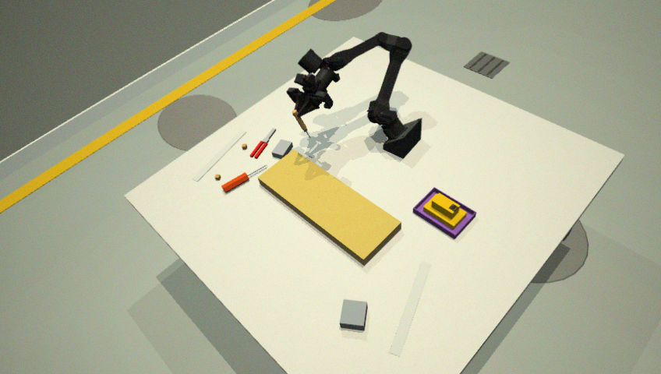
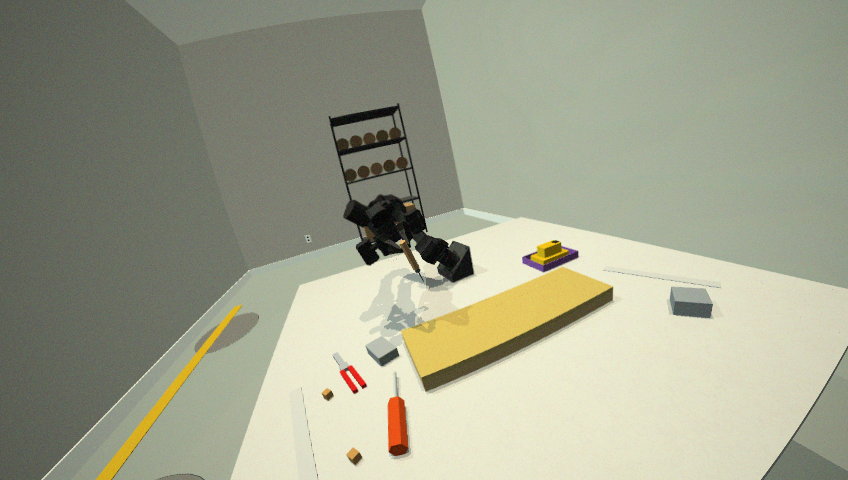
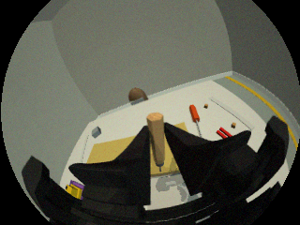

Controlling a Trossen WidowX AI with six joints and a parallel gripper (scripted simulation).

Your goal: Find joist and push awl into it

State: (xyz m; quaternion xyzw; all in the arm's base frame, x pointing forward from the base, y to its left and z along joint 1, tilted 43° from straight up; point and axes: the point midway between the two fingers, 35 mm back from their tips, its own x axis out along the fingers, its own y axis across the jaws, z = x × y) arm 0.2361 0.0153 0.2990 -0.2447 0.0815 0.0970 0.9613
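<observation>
The awl lies 10 mm behind my gripper tip, 10 mm to the left of it and 50 mm below it. Round my gripper tip: grey block (280 mm ahead, 570 mm to the left, 220 mm below); then purple tray (180 mm behind, 510 mm to the left, 230 mm below); then yellow stud finder (180 mm behind, 530 mm to the left, 190 mm below).
</observation>
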